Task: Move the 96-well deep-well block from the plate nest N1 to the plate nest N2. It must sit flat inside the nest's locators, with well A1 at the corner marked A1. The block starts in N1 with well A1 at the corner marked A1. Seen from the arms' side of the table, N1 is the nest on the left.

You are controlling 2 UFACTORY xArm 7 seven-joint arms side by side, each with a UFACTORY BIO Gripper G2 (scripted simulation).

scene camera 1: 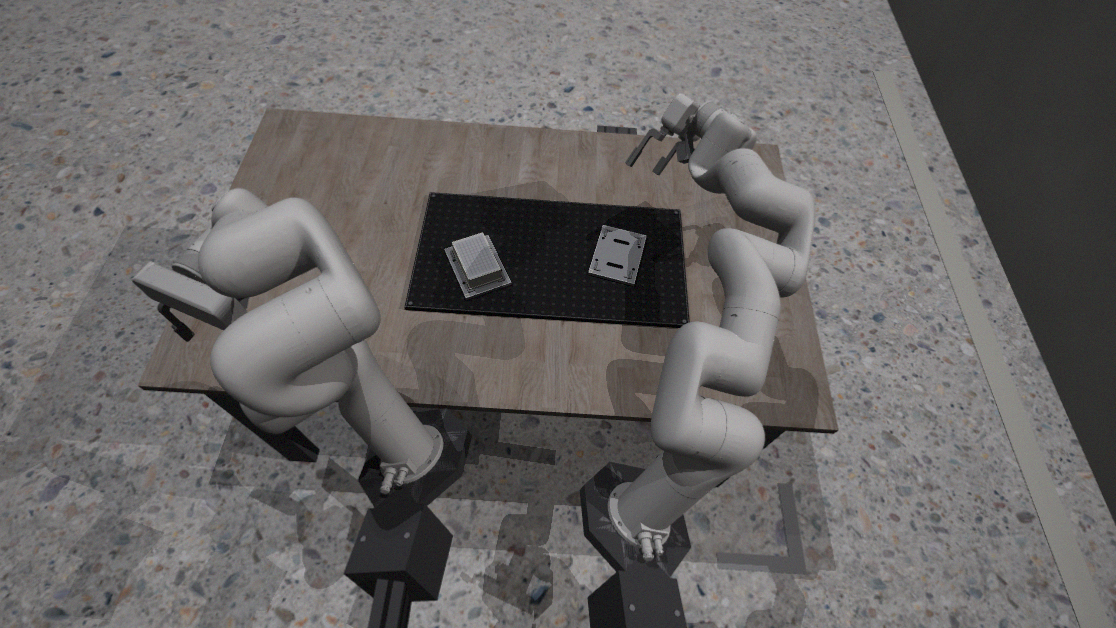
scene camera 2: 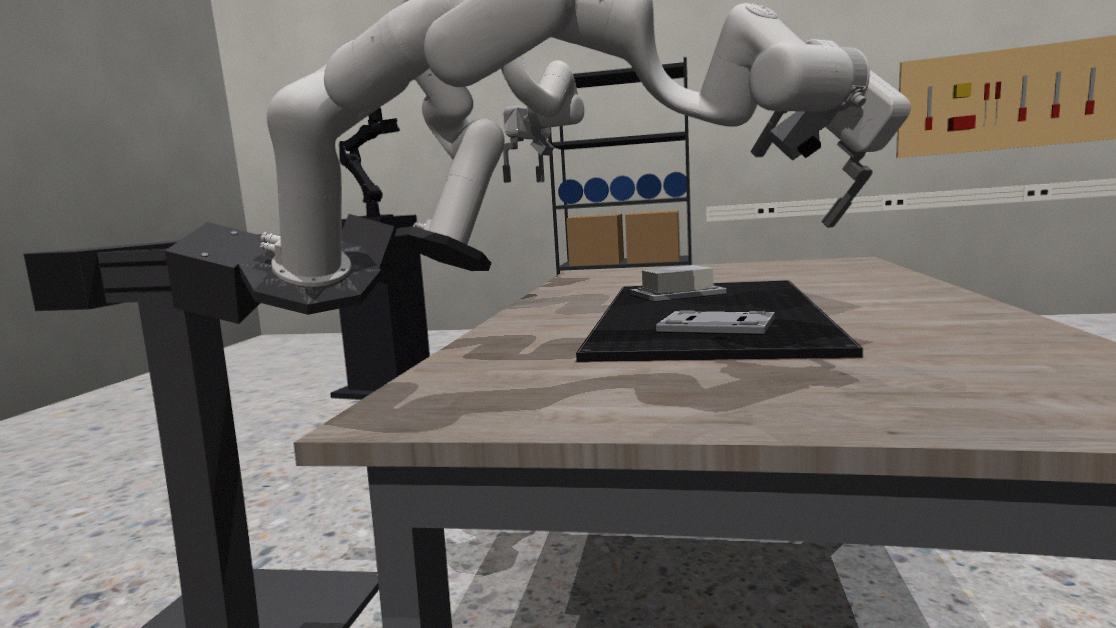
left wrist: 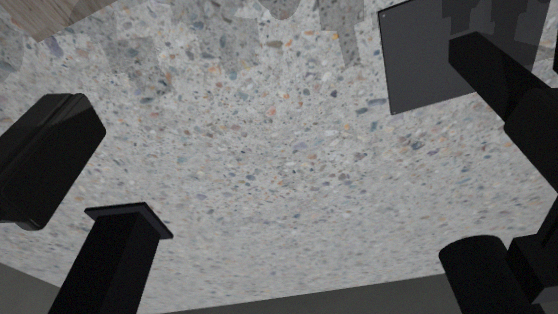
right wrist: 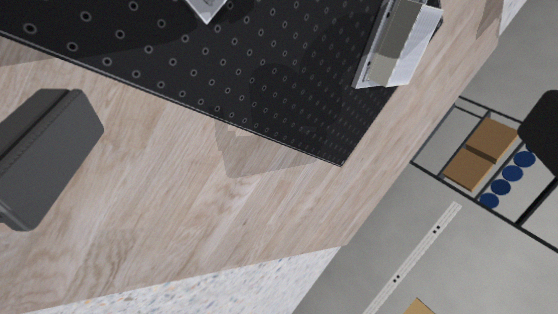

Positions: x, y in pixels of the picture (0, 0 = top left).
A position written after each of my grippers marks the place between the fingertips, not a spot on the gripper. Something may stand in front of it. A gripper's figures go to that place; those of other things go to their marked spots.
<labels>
My left gripper [scene camera 2: 524, 182] is 191 cm from the lens. My right gripper [scene camera 2: 790, 188]: 110 cm from the lens. A nest N2 [scene camera 2: 704, 318]: 114 cm from the lens. A black perforated board [scene camera 2: 851, 352]: 99 cm from the lens. The marked spots on the nest N2 and the black perforated board are 26 cm apart.
</labels>
